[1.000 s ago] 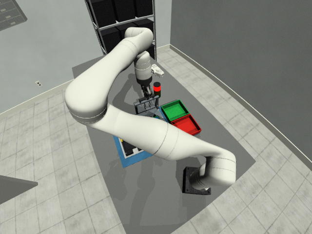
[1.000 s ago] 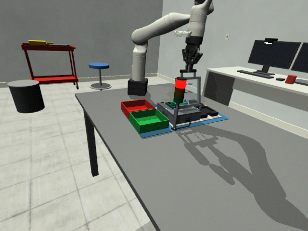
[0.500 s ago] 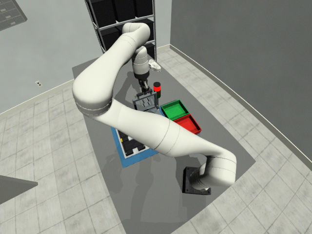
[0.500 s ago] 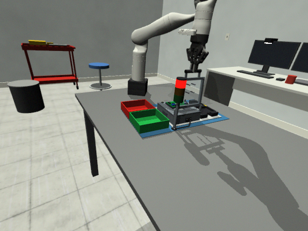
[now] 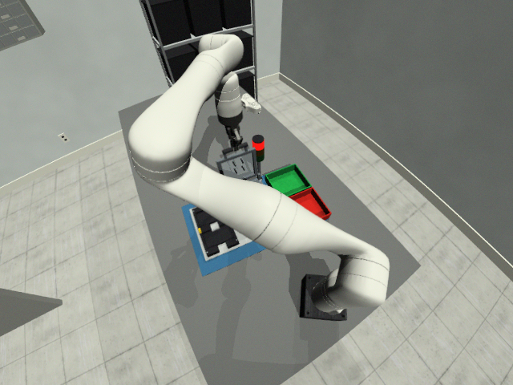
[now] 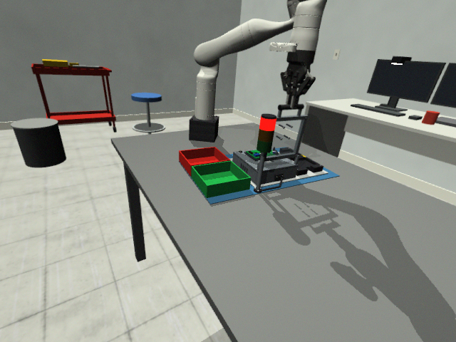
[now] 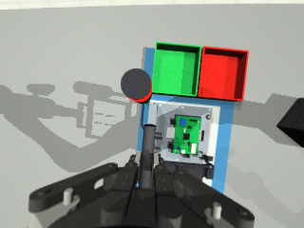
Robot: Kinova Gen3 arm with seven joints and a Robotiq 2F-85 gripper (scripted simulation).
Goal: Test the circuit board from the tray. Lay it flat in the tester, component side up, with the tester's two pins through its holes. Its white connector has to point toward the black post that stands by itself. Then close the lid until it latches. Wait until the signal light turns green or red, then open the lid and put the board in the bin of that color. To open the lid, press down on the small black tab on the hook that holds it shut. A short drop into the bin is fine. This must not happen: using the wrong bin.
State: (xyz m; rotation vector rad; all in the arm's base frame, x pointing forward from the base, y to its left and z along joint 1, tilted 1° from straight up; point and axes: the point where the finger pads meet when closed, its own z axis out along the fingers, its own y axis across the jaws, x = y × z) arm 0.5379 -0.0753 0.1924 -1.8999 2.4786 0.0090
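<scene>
Right now my hand is 220 mm above the green circuit board, 110 mm past it and 30 mm to the right of it. Also, from my hand: clear lid: 100 mm below, 10 mm behind; then tester bed: 220 mm below, 100 mm behind, 30 mm to the left; then green bin: 280 mm below, 180 mm to the right, 110 mm behind.
</scene>
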